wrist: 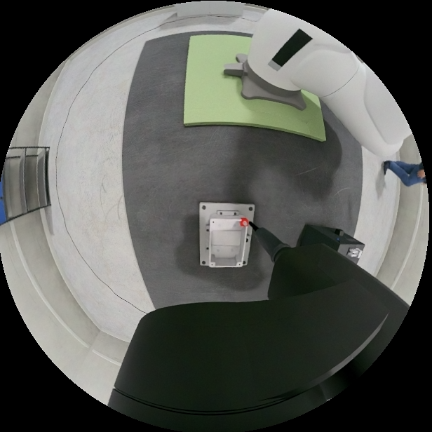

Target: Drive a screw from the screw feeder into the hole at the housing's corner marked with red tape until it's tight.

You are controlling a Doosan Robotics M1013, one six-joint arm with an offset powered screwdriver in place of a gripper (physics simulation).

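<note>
A light grey open-topped housing (227,237) stands on a flat flanged plate (204,237) in the lower middle of the wrist view. Red tape (244,222) marks its upper-right corner. My screwdriver (251,225) reaches in from the lower right, and its thin dark tip is at the red-marked corner, seeming to touch or nearly touch it. The hole under the tape and any screw at the tip are too small to make out. The screw feeder (320,238), a black box with a small silvery part at its right end, stands right of the housing, partly hidden by the tool body.
A green board (215,100) lies at the top with the white arm's grey base (265,92) on it. The black tool body (250,350) covers the bottom of the view. A rack (49,175) stands at the far left; a person in blue trousers (404,172) is at the far right.
</note>
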